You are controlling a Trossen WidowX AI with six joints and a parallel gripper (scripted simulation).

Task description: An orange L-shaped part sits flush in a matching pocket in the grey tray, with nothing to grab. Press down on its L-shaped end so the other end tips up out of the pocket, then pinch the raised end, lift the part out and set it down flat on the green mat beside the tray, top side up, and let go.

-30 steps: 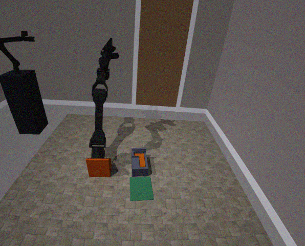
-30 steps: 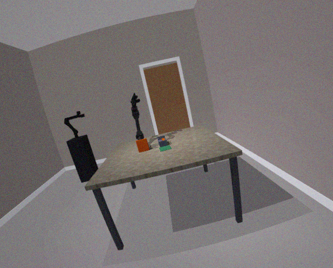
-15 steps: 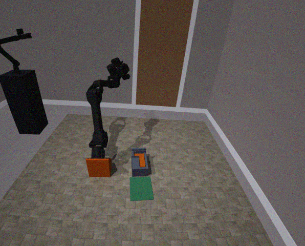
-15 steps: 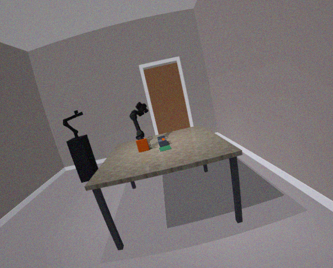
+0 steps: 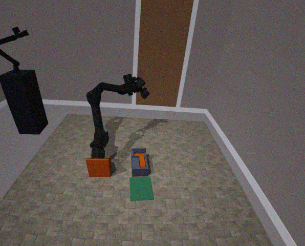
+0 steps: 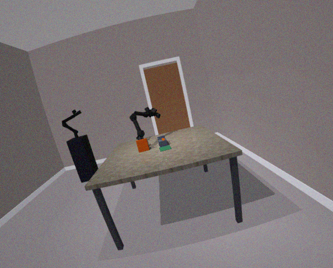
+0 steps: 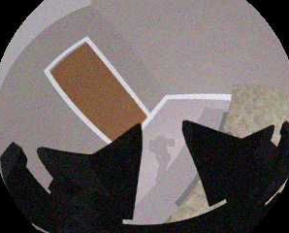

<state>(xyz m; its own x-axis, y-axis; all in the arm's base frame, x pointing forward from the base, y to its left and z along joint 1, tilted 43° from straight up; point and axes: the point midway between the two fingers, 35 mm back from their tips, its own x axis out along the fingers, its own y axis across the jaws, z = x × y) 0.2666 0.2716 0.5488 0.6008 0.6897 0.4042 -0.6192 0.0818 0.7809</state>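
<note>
The orange L-shaped part is 55 cm to the right of my gripper tip, 27 cm below it and 5 cm behind it. Round my gripper tip: green mat 72 cm to the right, 33 cm below, 4 cm behind.
</note>
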